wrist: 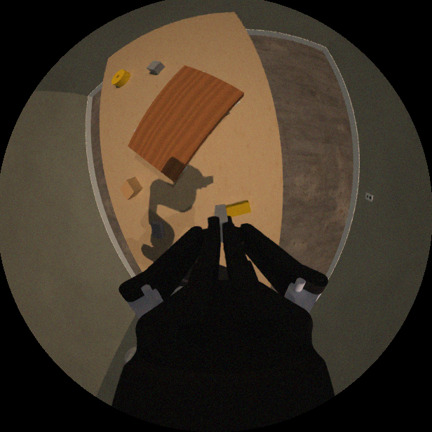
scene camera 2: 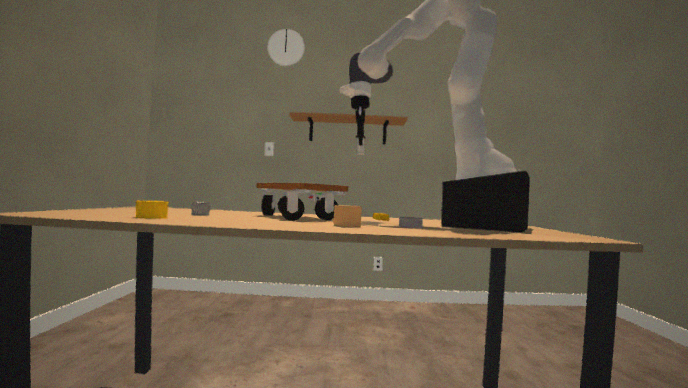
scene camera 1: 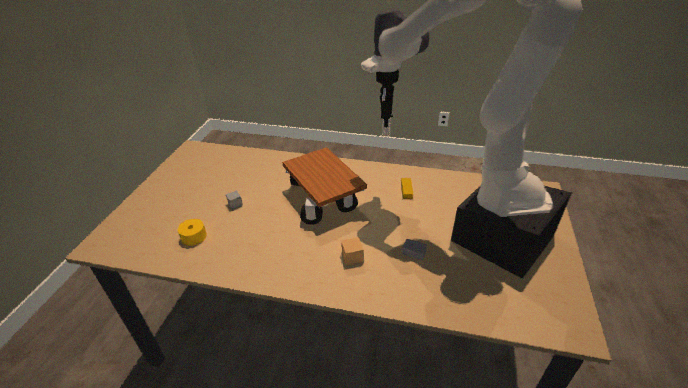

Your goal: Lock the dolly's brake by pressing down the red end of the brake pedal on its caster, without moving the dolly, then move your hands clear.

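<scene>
The dolly [scene camera 1: 325,175] [scene camera 2: 302,186] [wrist: 186,117] has a flat reddish-brown wooden deck and black caster wheels, and stands on the table. In scene camera 2, a small red part [scene camera 2: 310,197] shows under the deck between two casters, with a bit of green beside it; how far the pedal is tilted cannot be told. The pedal is hidden by the deck in the wrist view and in scene camera 1. My gripper [scene camera 1: 386,131] [scene camera 2: 360,149] [wrist: 220,212] is shut and empty, pointing down, high above the table, on the robot-base side of the dolly and apart from it.
A yellow bar [scene camera 1: 407,188] [scene camera 2: 381,216] [wrist: 239,208] lies between dolly and robot base [scene camera 1: 500,240]. An orange block [scene camera 1: 353,252] [wrist: 131,188] and a blue-grey block [scene camera 1: 415,248] lie toward the front. A grey block [scene camera 1: 234,200] and a yellow cylinder [scene camera 1: 192,233] are left of the dolly.
</scene>
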